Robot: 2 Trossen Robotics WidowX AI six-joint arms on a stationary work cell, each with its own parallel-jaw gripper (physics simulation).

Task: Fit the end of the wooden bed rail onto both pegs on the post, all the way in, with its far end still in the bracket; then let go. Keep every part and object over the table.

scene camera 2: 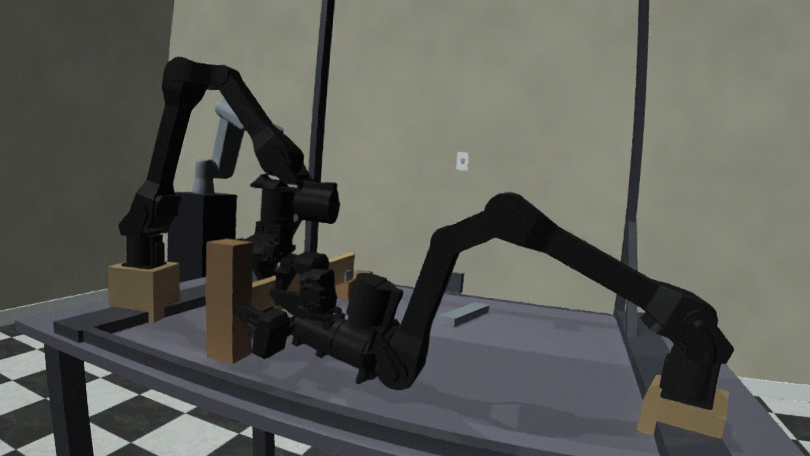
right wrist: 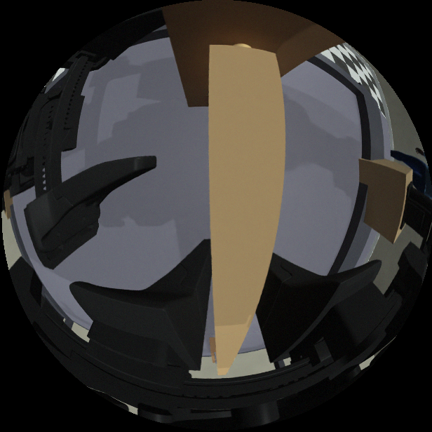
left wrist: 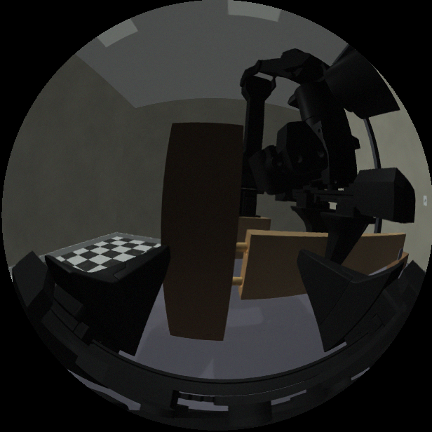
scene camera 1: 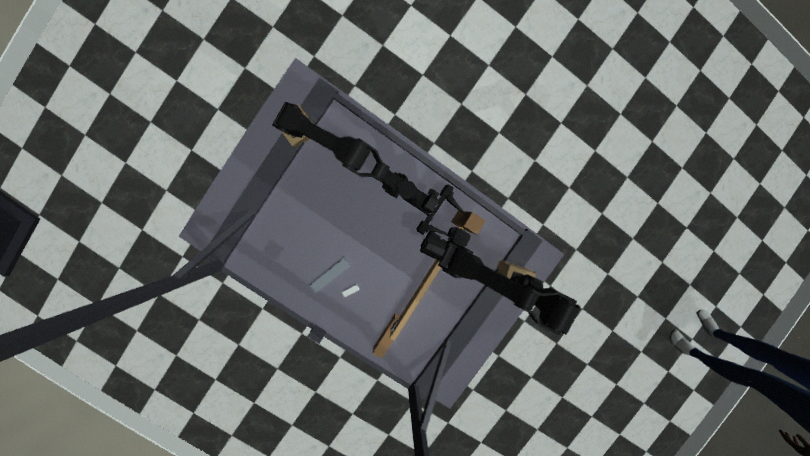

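Pixels of known places: left gripper, fingertip midpoint: (scene camera 2: 253,298) (scene camera 1: 456,223); right gripper, fingertip midpoint: (scene camera 2: 272,303); left arm's base, origin of the base link: (scene camera 2: 688,394) (scene camera 1: 295,125); right arm's base, origin of the base link: (scene camera 2: 144,264) (scene camera 1: 518,282).
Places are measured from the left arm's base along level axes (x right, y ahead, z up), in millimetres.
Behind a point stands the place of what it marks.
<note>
The wooden post (scene camera 1: 468,222) @[x -259, y 587, z 135 mm] stands upright near the table's far edge; it also shows in the left wrist view (left wrist: 201,229). The bed rail (scene camera 1: 409,308) @[x 58, y 724, z 56 mm] runs from the post to a dark bracket (scene camera 1: 394,323) @[x 132, y 751, z 33 mm] around its far end. In the left wrist view the rail end (left wrist: 282,264) faces the post, with two pegs (left wrist: 239,261) showing in a narrow gap between them. My right gripper (scene camera 1: 448,246) @[x -157, y 647, z 13 mm] is shut on the rail (right wrist: 241,181) near the post. My left gripper (left wrist: 236,254) is open, with one finger on each side of the post and not touching it.
A grey bar (scene camera 1: 330,274) @[x 225, y 477, z -27 mm] and a small white piece (scene camera 1: 351,290) @[x 202, y 571, z -33 mm] lie on the table away from the rail. Wooden blocks sit at the arm bases (scene camera 1: 514,270) @[x -310, y 839, z 51 mm] (scene camera 1: 295,137) @[x 24, y 33, z 0 mm]. The table edge is close behind the post.
</note>
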